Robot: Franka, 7 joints.
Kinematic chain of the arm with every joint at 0, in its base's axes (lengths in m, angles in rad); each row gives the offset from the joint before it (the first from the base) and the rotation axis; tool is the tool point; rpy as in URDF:
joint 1: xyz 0 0 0.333 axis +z
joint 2: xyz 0 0 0 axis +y
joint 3: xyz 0 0 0.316 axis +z
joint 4: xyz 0.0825 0 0 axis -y
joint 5: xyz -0.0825 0 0.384 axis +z
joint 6: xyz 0 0 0 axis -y
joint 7: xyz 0.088 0 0 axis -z
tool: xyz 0 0 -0.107 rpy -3.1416 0 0
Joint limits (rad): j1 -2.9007..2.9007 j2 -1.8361..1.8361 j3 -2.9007..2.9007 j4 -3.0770..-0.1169 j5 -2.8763..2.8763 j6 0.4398..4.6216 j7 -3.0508..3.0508
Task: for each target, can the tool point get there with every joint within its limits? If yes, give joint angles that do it. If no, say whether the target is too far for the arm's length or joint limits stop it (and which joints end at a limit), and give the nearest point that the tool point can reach.
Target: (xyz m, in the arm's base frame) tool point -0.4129 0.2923 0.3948
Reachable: yes | joints -2.4192 0.6680 -1.4302 -2.5140 0.1186 3.9067 1.2218
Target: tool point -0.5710 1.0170 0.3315
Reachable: no: too far | nearest point -0.4200 0.7481 0.3319 | short by 0.308 m
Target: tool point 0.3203 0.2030 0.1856
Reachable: yes | joints -0.8900 -1.0353 1.8476 -2.6671 -0.5466 2.4184 -0.7243
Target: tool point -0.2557 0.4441 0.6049
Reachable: yes | joints -0.1874 -1.4900 0.8253 -1.3944 0.6590 0.7792 1.8009
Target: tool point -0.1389 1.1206 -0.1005
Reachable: no: too far | nearest point -0.0985 0.7948 0.0255 | short by 0.352 m
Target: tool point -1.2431 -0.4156 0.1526
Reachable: no: too far | nearest point -0.8060 -0.2695 0.2160 | short by 0.465 m
